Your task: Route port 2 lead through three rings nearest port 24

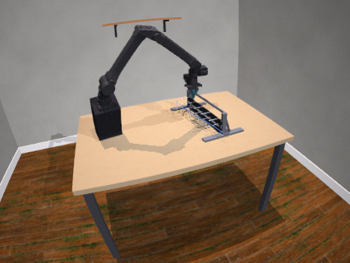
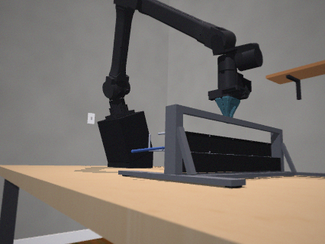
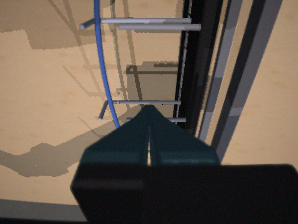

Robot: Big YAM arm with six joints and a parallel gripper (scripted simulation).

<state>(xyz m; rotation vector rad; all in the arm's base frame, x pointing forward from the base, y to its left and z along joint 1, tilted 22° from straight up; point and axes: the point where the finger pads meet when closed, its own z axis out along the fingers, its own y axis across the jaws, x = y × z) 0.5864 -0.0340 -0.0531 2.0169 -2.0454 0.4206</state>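
Right now my hand is 9 cm above the grey rack, 6 cm short of it and 5 cm to the left of it.
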